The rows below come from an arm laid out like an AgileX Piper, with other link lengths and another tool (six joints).
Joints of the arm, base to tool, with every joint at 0 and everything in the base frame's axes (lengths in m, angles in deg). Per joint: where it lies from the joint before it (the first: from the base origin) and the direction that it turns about. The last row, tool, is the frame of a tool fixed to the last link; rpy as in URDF.
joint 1: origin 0 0 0.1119 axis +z
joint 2: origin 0 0 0 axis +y
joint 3: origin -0.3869 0 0.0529 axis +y
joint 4: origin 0.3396 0 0.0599 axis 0.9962 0 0.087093
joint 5: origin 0 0 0 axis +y
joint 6: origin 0.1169 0 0.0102 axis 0.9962 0 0.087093
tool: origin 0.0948 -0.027 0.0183 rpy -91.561 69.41 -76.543
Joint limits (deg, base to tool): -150..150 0..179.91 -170..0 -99.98..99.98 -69.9..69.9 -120..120
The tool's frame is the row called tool.
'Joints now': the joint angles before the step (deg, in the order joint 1, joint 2, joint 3, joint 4, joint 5, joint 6). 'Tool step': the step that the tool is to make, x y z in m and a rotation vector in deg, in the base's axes. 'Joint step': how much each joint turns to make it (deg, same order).
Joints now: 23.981, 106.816, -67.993, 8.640, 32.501, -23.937
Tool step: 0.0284, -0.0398, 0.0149, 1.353, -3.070, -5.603
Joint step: -4.591, -0.406, -0.994, -0.130, -2.046, 0.922
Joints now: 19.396, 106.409, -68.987, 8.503, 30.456, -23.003
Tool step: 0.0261, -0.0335, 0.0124, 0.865, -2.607, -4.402
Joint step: -3.767, 0.447, -1.936, -0.209, -1.319, 0.665
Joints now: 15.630, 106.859, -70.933, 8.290, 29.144, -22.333
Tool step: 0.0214, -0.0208, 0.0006, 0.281, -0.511, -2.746
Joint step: -2.390, 1.921, -2.853, -0.199, 0.330, 0.579
